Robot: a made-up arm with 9 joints. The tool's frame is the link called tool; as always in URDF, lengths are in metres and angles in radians.
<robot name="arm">
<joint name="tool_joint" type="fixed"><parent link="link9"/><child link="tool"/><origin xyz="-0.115 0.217 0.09"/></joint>
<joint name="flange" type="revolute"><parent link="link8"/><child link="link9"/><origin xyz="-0.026 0.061 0.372"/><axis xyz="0 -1 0"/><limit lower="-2.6" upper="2.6" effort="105" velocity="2"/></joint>
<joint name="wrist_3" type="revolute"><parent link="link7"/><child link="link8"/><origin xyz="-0.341 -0.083 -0.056"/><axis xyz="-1 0 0"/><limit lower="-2.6" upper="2.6" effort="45" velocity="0.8"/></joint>
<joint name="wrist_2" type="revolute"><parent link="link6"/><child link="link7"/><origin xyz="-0.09 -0.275 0.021"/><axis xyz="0 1 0"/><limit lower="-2.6" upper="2.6" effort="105" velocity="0.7"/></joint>
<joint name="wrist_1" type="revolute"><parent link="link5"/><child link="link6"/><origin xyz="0.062 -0.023 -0.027"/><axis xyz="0 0 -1"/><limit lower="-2.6" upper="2.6" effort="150" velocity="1.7"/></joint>
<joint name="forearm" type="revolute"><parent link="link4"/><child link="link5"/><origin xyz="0.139 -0.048 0.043"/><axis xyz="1 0 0"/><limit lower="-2.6" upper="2.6" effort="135" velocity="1.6"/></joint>
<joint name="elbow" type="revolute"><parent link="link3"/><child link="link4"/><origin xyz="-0.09 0.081 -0.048"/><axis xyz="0 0 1"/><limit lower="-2.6" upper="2.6" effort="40" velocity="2.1"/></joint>
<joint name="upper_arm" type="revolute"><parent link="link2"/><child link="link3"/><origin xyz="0.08 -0.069 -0.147"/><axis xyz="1 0 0"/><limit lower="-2.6" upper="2.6" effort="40" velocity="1.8"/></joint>
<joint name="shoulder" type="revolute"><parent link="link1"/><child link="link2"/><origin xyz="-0.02 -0.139 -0.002"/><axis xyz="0 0 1"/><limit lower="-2.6" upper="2.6" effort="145" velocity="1"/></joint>
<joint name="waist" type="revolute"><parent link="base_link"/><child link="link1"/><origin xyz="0 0 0.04"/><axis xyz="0 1 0"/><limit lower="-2.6" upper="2.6" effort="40" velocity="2.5"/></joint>
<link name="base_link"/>
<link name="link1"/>
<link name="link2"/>
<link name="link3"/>
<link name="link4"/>
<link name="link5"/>
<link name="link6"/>
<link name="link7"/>
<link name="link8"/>
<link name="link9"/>
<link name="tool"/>
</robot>
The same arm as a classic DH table. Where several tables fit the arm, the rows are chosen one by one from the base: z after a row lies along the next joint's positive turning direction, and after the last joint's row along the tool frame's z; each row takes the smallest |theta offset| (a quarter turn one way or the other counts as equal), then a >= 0, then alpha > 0; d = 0 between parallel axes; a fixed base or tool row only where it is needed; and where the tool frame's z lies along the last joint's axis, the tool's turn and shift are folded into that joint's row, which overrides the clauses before.
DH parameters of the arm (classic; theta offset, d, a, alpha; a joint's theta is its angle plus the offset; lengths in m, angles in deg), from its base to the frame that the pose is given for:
base (fixed): 0 0.04 0 -90
waist: 0 -0.139 -0.02 90
shoulder: -90 -0.149 0.069 -90
upper_arm: 0 -0.01 -0.081 90
elbow: 0 -0.005 0.048 -90
forearm: 0 0.201 0.023 -90
wrist_1: 90 0.006 0.09 -90
wrist_2: -90 -0.358 0.056 -90
wrist_3: 0 0.367 -0.372 -90
flange: -90 -0.278 0.115 90
tool (fixed): 180 0.09 0 0
Joint limits (deg, base to tool): -148.97..148.97 -148.97..148.97 -148.97..148.97 -148.97..148.97 -148.97..148.97 -148.97..148.97 -148.97..148.97 -148.97..148.97 -148.97..148.97

